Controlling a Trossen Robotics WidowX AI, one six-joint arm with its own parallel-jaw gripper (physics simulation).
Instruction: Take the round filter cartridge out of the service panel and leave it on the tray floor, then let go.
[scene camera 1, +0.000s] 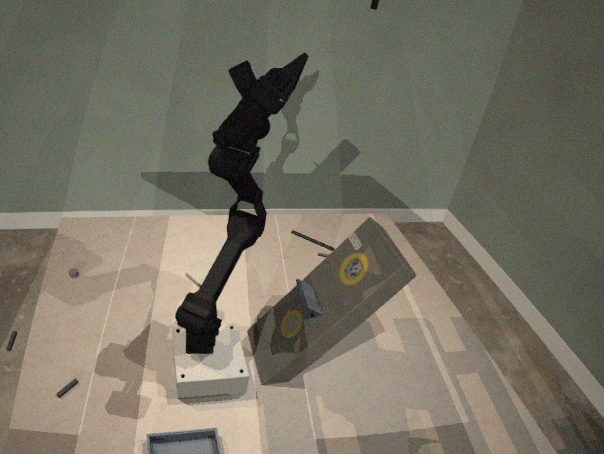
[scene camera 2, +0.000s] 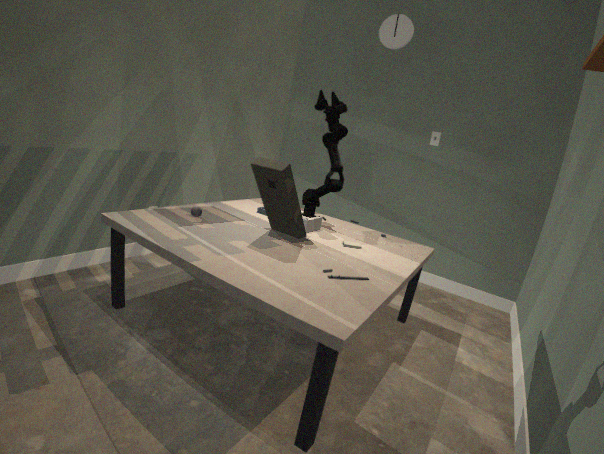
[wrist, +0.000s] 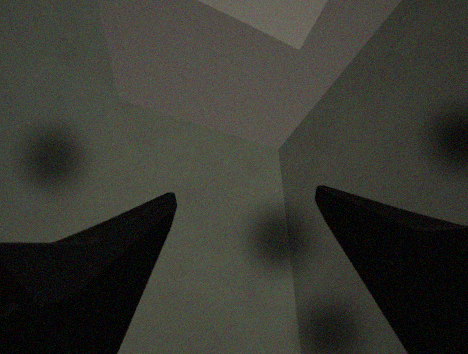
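Note:
The service panel (scene camera 1: 340, 310) (scene camera 2: 280, 200) is a tilted grey box beside the arm's base. In scene camera 1, a round grey piece with dark spots (scene camera 1: 354, 269), which looks like the filter cartridge, sits inside its upper yellow ring. The lower yellow ring (scene camera 1: 291, 323) surrounds a plain dark face. The tray (scene camera 1: 182, 431) is cut off by the bottom edge of that view; a bluish bit of it (scene camera 2: 261, 210) seems to show behind the panel in scene camera 2. My gripper (scene camera 1: 306, 55) (scene camera 2: 327, 92) (wrist: 245, 195) is open and empty, raised high above the table and pointing up, well away from the panel.
A grey bracket (scene camera 1: 309, 300) sticks out between the rings. The white arm base (scene camera 1: 212, 387) (scene camera 2: 312, 223) stands close to the panel. A dark rod (scene camera 1: 312, 240) (scene camera 2: 348, 278), a thin bent rod (scene camera 2: 352, 245), short bars (scene camera 1: 67, 388) and a dark ball (scene camera 2: 196, 212) lie on the table.

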